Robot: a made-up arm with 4 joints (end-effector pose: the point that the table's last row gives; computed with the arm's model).
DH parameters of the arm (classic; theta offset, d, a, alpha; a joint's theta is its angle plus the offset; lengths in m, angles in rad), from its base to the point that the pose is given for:
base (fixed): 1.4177 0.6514 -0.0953 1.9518
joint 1: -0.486 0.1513 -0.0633 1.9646
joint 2: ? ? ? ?
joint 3: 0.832 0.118 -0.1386 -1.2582
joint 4: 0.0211 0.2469 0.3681 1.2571
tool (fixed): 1.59 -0.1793 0 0
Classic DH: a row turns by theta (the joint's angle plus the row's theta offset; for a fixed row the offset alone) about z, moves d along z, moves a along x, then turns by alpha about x.
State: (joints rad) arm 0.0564 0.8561 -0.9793 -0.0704
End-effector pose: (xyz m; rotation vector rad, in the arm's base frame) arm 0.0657 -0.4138 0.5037 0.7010 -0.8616 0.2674
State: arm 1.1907 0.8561 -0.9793 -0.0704
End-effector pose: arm 0.0227 -0.1478 0.2962 1.4340 -1.2752 -0.5635
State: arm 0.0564 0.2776 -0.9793 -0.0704
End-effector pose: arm 0.1198 -0.3582 0.4183 1.2568 -0.6338 0.3589
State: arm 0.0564 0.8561 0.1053 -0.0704
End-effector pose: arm -0.0457 -0.1837 0.7287 0.1736 -1.2305 1.2145
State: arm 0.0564 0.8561 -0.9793 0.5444
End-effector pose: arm 0.1273 -0.1802 0.5470 1.1638 -0.8665 0.7030
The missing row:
joint 2: 1.2739 0.3527 -0.0902 -1.2235
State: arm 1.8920 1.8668 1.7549 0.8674
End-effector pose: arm 0.2837 0.4969 0.6246 -0.1469 -0.4203 1.4675
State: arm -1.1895 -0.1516 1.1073 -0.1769
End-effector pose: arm -0.0873 -0.1475 1.0497 0.8218 -0.7263 2.5131
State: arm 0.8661 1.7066 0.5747 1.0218
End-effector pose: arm 0.1323 0.3694 0.4129 0.1213 -0.5239 1.5187
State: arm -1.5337 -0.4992 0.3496 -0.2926
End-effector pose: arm 0.2553 -0.0733 0.9226 0.8453 0.0090 1.6465
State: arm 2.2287 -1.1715 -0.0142 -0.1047
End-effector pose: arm 0.1935 0.0102 0.4178 -0.9068 1.6272 0.2714
